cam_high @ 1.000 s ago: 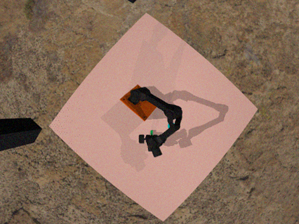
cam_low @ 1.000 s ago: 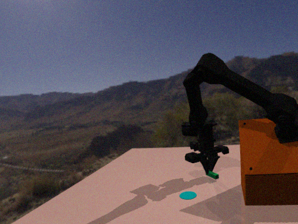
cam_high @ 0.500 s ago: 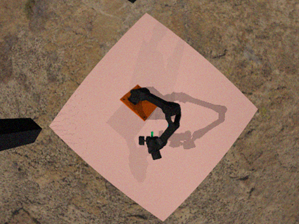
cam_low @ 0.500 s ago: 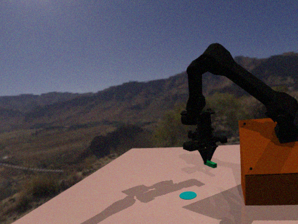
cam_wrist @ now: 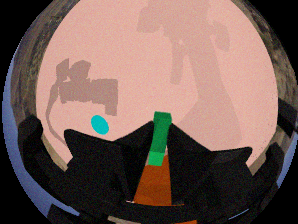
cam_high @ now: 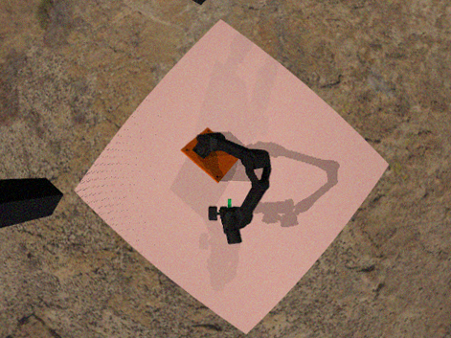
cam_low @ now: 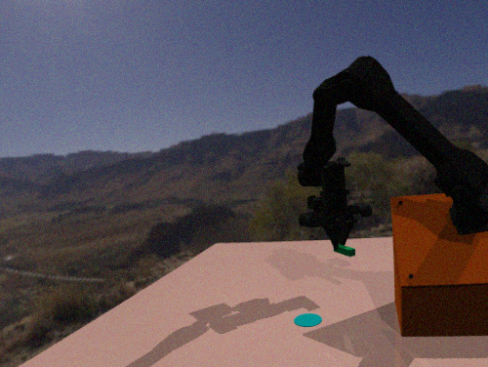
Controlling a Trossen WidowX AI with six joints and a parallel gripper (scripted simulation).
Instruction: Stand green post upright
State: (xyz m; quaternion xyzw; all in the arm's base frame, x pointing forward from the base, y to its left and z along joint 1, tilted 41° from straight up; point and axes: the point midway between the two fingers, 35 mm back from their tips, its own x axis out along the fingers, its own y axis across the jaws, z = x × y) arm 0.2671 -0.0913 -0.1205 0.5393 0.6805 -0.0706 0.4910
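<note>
The cyan circle is 7 cm ahead of my gripper tip, 16 cm to the left of it and 11 cm below it. Also, from my gripper tip: green post (1 cm behind, 2 cm to the left).
</note>
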